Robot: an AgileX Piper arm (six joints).
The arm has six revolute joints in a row. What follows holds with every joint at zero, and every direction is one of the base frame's. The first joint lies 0.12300 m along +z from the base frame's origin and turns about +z. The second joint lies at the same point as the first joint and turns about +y. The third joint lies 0.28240 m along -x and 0.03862 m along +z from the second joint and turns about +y. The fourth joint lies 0.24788 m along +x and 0.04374 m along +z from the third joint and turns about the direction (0.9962, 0, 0.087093). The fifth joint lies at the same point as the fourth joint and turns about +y. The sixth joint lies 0.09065 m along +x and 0.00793 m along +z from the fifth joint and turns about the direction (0.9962, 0, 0.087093). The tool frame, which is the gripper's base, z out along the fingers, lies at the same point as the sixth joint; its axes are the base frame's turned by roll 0.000, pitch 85.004 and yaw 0.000 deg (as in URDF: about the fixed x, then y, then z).
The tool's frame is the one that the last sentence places.
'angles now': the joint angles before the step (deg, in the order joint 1, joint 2, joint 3, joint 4, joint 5, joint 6). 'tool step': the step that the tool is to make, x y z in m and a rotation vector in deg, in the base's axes. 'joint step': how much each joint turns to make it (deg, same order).
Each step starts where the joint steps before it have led.
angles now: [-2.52, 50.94, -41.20, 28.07, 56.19, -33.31]
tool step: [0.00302, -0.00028, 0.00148, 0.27, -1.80, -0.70]
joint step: [0.00, 0.10, 0.00, 0.62, -1.97, -0.38]
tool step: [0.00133, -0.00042, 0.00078, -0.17, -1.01, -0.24]
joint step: [0.00, 0.00, 0.00, 0.10, -1.01, -0.34]
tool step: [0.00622, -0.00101, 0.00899, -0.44, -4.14, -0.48]
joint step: [0.00, 0.28, -1.35, 0.62, -2.94, -1.36]
